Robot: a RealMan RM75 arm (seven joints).
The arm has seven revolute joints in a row. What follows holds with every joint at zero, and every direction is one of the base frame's.
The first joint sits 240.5 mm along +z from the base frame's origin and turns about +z.
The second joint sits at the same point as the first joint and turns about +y.
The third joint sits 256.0 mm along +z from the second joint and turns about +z.
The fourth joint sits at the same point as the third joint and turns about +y.
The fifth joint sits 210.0 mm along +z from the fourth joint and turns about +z.
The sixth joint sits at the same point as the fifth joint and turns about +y.
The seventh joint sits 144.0 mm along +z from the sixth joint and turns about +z.
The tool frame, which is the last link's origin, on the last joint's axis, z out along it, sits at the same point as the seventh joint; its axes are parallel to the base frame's.
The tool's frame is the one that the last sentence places.
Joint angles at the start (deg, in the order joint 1, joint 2, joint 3, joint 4, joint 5, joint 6, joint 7):
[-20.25 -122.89 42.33 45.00 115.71 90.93 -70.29]
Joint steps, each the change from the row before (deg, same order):
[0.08 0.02 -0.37 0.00 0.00 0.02 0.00]
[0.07 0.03 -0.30 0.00 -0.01 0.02 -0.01]
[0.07 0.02 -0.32 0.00 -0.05 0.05 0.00]
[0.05 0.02 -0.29 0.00 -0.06 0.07 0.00]
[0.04 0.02 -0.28 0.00 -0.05 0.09 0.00]
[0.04 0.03 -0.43 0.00 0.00 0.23 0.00]
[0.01 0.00 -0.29 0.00 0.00 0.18 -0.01]
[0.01 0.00 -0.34 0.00 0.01 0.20 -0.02]
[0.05 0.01 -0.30 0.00 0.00 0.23 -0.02]
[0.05 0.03 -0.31 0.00 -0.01 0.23 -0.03]
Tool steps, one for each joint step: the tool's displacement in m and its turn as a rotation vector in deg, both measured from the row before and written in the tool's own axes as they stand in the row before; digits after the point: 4 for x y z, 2 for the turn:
[-0.0004 -0.0005 -0.0013 0.34 0.14 -0.17]
[-0.0003 -0.0004 -0.0011 0.28 0.12 -0.14]
[-0.0002 -0.0004 -0.0011 0.28 0.18 -0.14]
[0.0000 -0.0003 -0.0010 0.23 0.19 -0.12]
[0.0000 -0.0003 -0.0009 0.20 0.18 -0.11]
[0.0000 -0.0002 -0.0013 0.18 0.24 -0.14]
[0.0001 0.0000 -0.0007 0.08 0.19 -0.10]
[0.0001 -0.0001 -0.0008 0.10 0.21 -0.13]
[0.0000 0.0001 -0.0010 0.07 0.20 -0.14]
[0.0000 0.0000 -0.0011 0.09 0.20 -0.14]

